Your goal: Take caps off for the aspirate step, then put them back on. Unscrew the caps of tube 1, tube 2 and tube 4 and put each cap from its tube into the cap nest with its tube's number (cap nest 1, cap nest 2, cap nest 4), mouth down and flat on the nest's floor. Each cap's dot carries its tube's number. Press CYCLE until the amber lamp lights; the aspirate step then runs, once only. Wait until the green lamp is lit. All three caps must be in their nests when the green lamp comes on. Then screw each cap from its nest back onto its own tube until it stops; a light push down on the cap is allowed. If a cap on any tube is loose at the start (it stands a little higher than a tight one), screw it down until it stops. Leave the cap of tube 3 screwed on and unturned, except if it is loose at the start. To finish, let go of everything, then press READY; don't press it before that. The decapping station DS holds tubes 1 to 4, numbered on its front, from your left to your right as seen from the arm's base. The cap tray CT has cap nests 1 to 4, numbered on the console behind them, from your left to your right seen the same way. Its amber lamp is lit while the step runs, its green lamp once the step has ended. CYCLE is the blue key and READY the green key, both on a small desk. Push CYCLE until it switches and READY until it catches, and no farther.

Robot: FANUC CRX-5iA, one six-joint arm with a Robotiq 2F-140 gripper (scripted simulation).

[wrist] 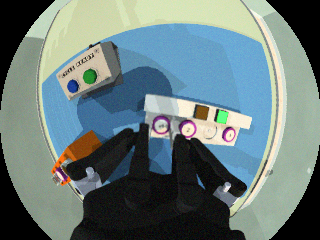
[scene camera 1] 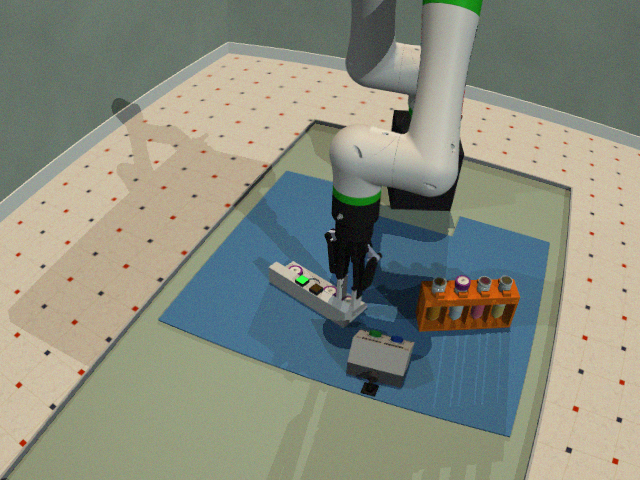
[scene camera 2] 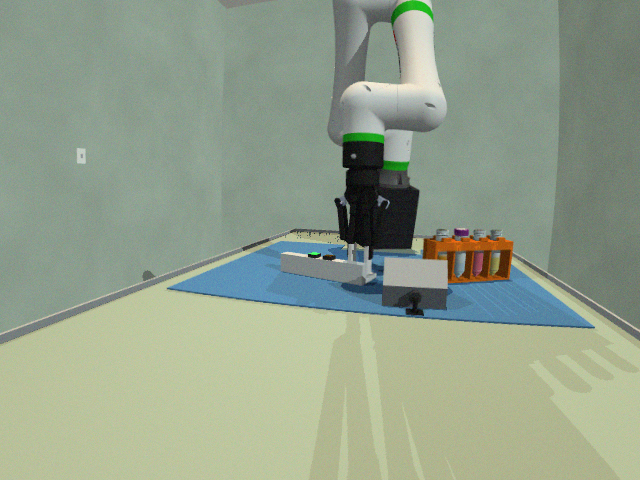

Scene:
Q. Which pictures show my gripper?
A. The wrist view, scene camera 1 and scene camera 2: all of them.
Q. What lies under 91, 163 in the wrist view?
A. My gripper.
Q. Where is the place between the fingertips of my gripper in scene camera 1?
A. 348, 303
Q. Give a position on a small grey desk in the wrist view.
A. At 102, 57

